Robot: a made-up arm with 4 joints.
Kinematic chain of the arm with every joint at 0, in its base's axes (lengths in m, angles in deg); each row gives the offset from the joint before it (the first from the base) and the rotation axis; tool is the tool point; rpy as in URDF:
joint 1: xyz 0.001 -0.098 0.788 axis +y
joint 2: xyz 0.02 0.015 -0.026 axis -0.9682 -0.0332 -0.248
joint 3: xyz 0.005 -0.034 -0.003 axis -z
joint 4: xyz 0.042 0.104 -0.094 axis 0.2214 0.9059 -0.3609
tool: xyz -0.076 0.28 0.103 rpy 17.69 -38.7 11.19
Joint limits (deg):
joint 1: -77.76..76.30
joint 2: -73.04..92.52
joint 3: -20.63..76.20
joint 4: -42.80..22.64
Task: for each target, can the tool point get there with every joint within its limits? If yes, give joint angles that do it. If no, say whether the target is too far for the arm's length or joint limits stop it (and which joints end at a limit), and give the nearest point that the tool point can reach.
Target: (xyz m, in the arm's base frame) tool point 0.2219 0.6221 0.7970
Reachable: no: too far | nearest point 0.1334 0.2741 0.7934 | short by 0.359 m
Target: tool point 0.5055 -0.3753 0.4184
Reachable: no: too far | nearest point 0.3060 -0.2494 0.5645 | short by 0.277 m
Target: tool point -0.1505 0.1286 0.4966
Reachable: yes | joints 53.27 37.18 28.08 -32.16
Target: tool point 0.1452 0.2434 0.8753
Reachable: yes | joints -13.30 -24.18 40.23 -21.15
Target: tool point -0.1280 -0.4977 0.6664
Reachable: no: joint limits stop it (at a limit: joint 1, joint 2, joint 4) | nearest point -0.1879 -0.2634 0.4792 | short by 0.306 m
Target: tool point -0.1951 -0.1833 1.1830
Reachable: no: joint limits stop it (at a limit: joint 2, joint 3) | nearest point -0.1394 -0.0463 1.0708 | short by 0.186 m
